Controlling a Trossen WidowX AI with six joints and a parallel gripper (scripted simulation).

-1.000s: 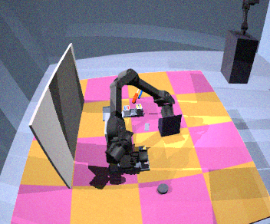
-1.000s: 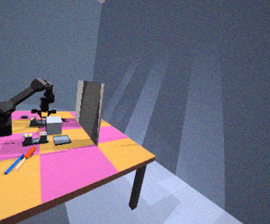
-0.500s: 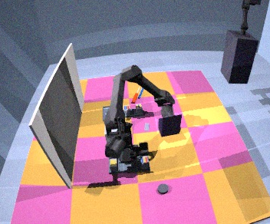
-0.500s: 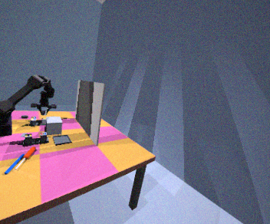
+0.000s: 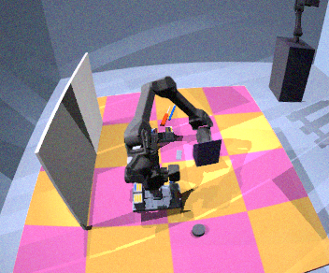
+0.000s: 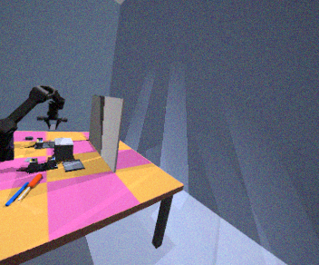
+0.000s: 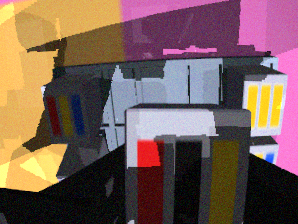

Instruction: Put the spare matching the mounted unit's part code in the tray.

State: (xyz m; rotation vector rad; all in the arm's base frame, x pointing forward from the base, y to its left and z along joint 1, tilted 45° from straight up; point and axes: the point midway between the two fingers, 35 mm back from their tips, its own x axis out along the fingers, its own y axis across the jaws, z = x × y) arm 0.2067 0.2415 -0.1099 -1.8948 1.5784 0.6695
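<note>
Right now the grey tray is 120 mm ahead of my gripper tip, 410 mm to the right of it and 120 mm below it. Also, from my gripper tip: grey panel (310 mm ahead, 220 mm to the right, 100 mm above); then black disc (160 mm behind, 130 mm to the left, 110 mm below); then mounted unit (70 mm ahead, 220 mm to the right, 70 mm below).
</note>
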